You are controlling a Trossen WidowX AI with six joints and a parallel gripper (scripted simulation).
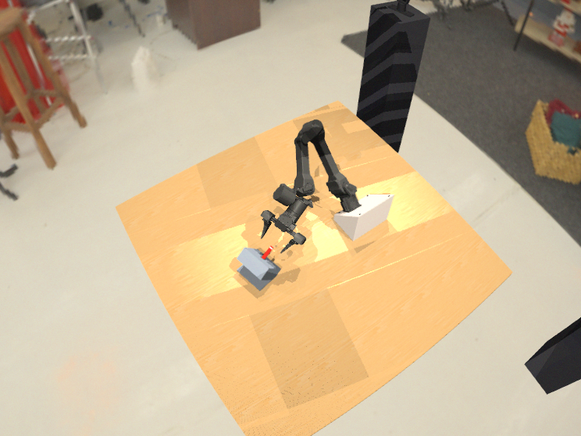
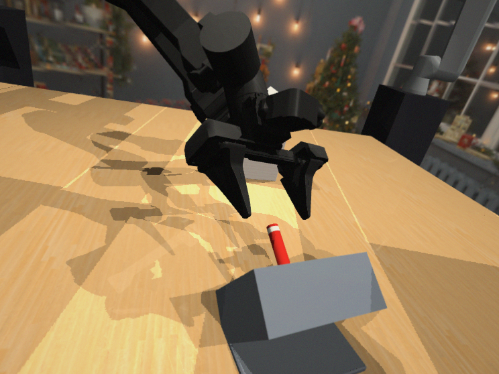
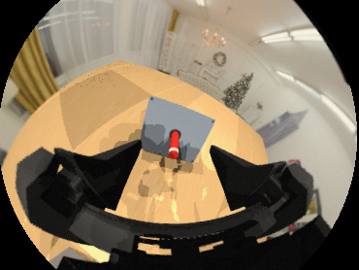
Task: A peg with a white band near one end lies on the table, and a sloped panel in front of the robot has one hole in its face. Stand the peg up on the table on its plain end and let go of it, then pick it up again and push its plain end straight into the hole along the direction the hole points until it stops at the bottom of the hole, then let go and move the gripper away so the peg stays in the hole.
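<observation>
Right now the red peg is 10 mm ahead of my gripper tip and 30 mm below it. Also, from my gripper tip: grey sloped panel: 60 mm ahead, 20 mm to the left, 60 mm below.
</observation>
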